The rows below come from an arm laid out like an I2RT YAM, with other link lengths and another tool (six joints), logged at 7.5 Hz.
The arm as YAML. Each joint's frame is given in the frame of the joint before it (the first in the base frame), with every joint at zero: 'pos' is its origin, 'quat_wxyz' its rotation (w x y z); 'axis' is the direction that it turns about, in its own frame. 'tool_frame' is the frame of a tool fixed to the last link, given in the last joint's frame.
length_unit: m
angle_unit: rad
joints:
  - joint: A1
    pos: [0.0, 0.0, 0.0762]
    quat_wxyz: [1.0, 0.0, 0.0, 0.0]
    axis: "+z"
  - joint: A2
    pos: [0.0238, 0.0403, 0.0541]
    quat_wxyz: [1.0, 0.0, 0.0, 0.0]
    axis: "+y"
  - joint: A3
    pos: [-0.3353, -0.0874, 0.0]
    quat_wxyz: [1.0, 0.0, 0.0, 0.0]
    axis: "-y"
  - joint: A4
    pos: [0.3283, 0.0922, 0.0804]
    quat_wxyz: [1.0, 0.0, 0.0, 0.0]
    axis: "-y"
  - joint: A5
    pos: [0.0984, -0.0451, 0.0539]
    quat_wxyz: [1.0, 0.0, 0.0, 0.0]
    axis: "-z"
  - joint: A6
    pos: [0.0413, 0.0, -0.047]
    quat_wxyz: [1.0, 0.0, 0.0, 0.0]
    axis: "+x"
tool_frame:
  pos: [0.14, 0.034, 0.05]
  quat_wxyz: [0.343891, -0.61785, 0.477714, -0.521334]
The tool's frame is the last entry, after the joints.
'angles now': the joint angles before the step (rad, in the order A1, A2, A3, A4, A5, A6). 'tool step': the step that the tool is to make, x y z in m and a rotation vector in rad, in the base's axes. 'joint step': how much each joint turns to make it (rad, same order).
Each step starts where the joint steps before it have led.
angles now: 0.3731, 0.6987, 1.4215, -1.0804, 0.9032, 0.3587
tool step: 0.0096, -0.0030, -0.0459, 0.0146, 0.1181, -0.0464
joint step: -0.0008, 0.0229, -0.0373, -0.1360, 0.0161, 0.1157
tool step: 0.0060, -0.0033, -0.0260, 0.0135, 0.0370, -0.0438
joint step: -0.0007, 0.0050, -0.0507, -0.0353, 0.0209, 0.0766
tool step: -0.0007, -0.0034, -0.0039, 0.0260, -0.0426, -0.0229
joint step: -0.0030, -0.0243, -0.0437, 0.0423, 0.0108, 0.0322
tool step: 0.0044, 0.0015, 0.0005, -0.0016, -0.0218, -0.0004
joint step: -0.0004, -0.0068, -0.0247, 0.0485, 0.0053, -0.0133
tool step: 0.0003, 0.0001, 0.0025, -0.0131, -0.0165, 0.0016
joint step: -0.0010, -0.0130, -0.0177, 0.0391, 0.0077, -0.0291
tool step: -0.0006, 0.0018, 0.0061, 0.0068, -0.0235, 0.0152
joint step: 0.0004, -0.0092, -0.0012, 0.0297, -0.0117, -0.0164
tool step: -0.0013, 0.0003, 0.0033, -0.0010, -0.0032, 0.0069
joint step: -0.0014, -0.0015, 0.0076, 0.0017, -0.0062, -0.0101
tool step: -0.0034, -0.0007, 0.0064, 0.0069, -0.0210, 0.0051
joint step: -0.0010, -0.0084, 0.0057, 0.0133, -0.0049, -0.0066
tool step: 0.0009, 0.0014, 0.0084, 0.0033, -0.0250, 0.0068
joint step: 0.0013, 0.0011, 0.0054, 0.0308, -0.0023, -0.0131
